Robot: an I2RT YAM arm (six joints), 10 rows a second.
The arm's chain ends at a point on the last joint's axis. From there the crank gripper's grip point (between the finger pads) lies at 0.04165 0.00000 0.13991 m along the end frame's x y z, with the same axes.
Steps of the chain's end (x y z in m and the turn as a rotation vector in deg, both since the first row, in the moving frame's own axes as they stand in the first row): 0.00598, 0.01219, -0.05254, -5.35, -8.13, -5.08; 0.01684, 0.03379, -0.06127, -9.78, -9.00, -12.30; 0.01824, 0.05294, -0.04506, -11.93, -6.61, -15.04; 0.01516, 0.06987, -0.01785, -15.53, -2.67, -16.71; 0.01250, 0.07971, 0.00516, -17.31, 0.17, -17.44; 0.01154, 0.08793, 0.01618, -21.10, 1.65, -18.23
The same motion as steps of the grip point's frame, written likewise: -0.01376, 0.02266, -0.04851, -5.35, -8.13, -5.08; -0.00369, 0.05138, -0.05781, -9.78, -9.00, -12.30; 0.00452, 0.07335, -0.04315, -11.93, -6.61, -15.04; 0.01248, 0.09616, -0.01956, -15.53, -2.67, -16.71; 0.01734, 0.10832, 0.00064, -17.31, 0.17, -17.44; 0.02136, 0.12386, 0.00806, -21.10, 1.65, -18.23
